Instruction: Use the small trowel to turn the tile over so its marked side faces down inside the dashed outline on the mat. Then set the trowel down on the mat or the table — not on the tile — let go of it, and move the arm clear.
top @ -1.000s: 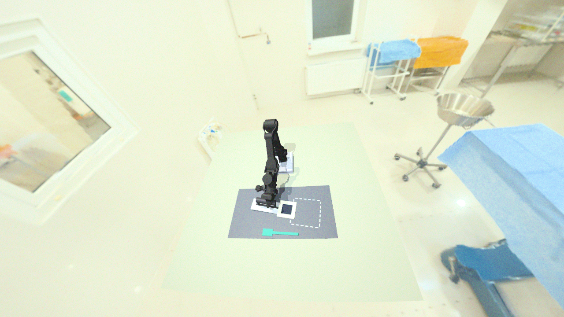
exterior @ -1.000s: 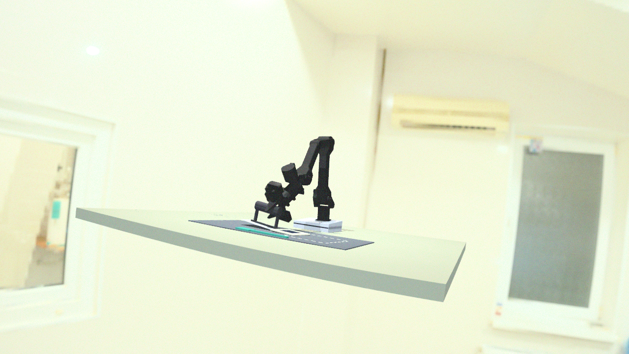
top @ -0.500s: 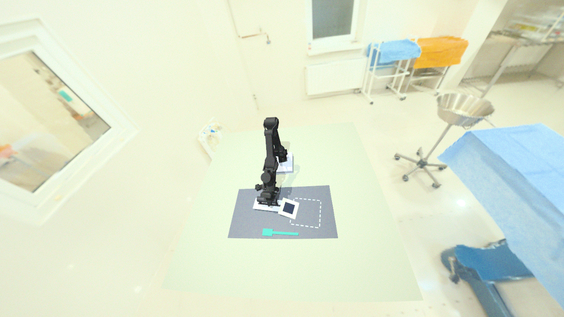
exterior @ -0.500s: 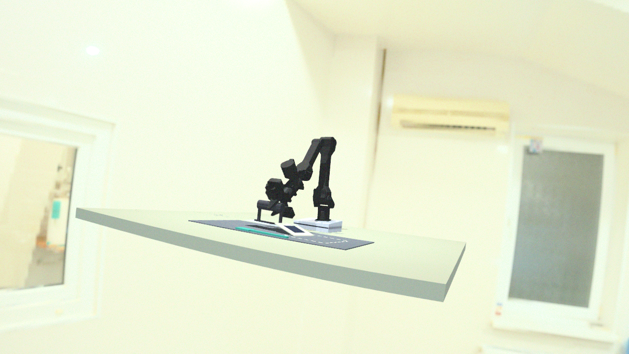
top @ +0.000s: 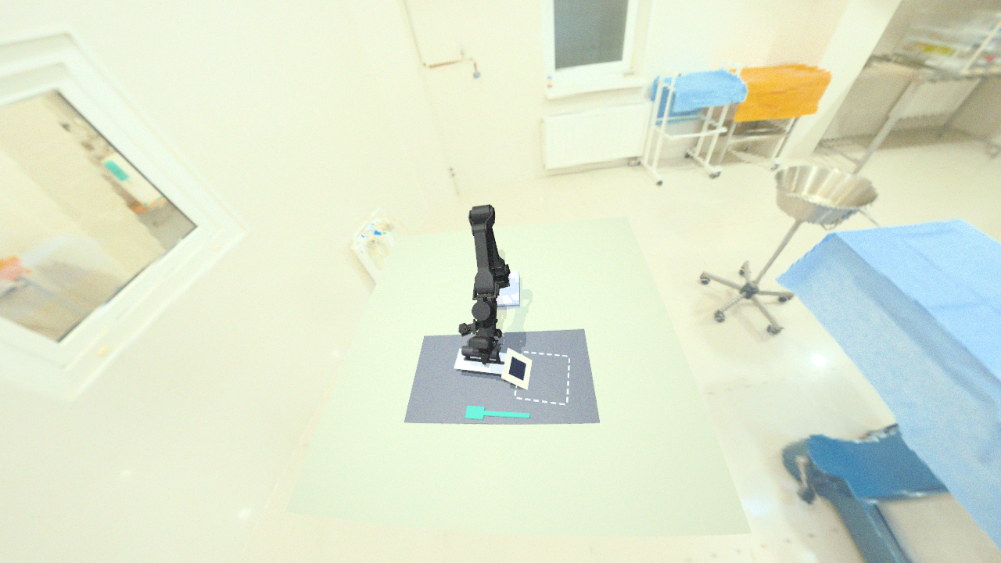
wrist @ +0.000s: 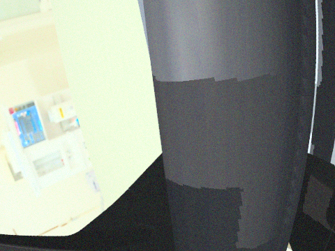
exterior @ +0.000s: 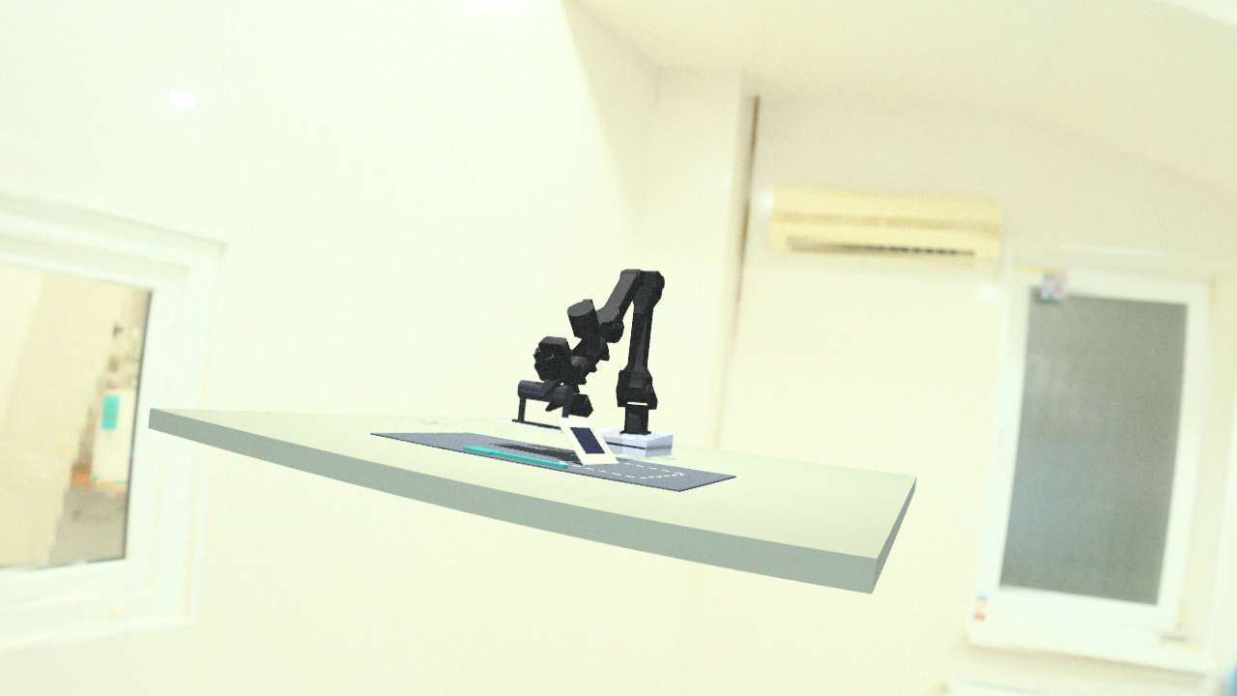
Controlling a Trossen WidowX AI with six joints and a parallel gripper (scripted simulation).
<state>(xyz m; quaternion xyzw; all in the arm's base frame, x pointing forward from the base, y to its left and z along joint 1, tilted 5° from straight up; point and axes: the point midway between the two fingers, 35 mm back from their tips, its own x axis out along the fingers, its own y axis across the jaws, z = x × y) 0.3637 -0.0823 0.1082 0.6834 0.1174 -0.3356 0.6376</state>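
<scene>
Now: gripper tip 10 mm short of the white tile, 100 mm to the right of it and 60 mm above it. From my gripper tip the other things lie so: grey mat (30 mm to the left, 120 mm below); then trowel (20 mm behind, 10 mm to the left, 10 mm below); then teal flat tool (130 mm ahead, 10 mm to the right, 90 mm below).
</scene>
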